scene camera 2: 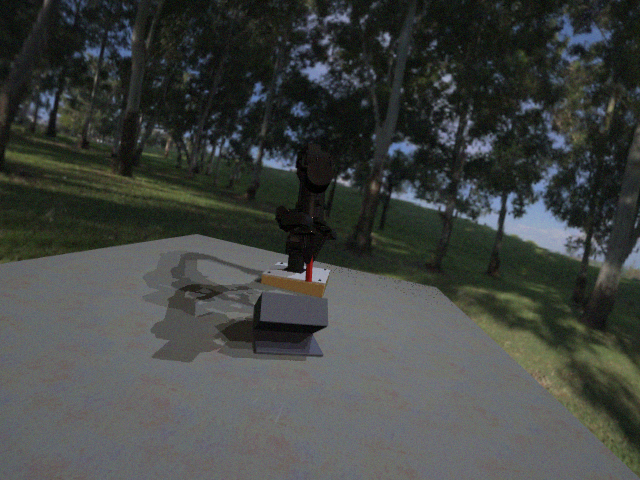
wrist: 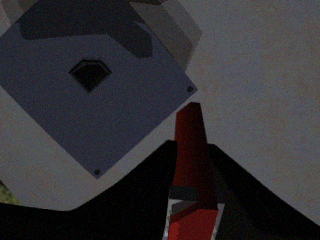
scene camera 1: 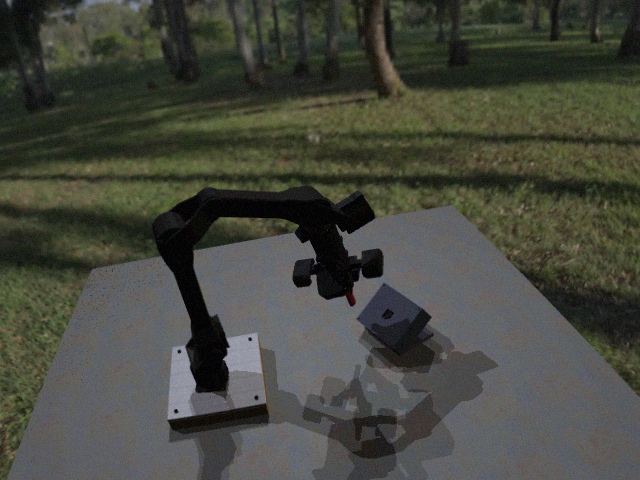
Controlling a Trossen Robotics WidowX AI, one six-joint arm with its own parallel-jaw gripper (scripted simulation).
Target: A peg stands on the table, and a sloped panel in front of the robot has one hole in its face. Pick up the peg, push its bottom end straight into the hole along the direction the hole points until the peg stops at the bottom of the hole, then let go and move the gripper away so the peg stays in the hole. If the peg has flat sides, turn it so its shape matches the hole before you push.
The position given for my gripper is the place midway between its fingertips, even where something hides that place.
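Scene:
You'd find my gripper in scene camera 1 (348, 292), and it's there in scene camera 2 (308, 264) and in the wrist view (189, 152) too.

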